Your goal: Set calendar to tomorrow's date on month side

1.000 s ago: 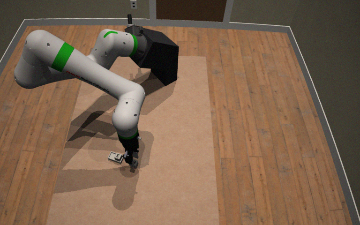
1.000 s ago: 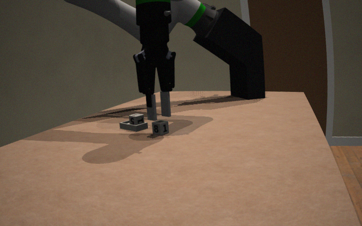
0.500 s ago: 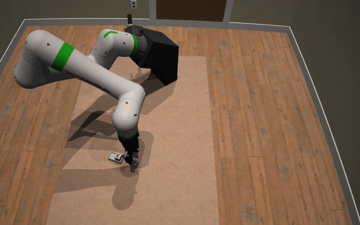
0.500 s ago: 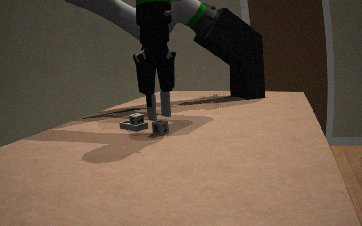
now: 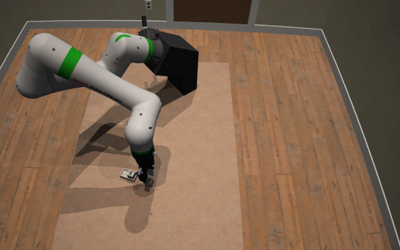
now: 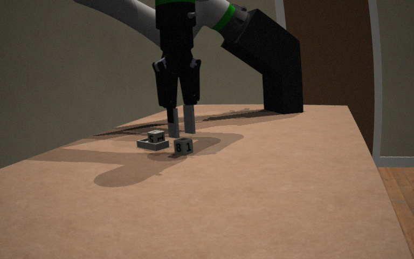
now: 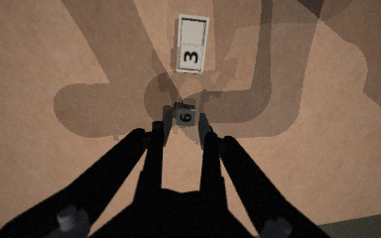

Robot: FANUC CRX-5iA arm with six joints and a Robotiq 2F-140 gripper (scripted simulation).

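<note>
The grey number cube lies 6 cm below my hand. Round my hand: grey calendar tray: 5 cm behind, 10 cm to the right, 6 cm below.
</note>
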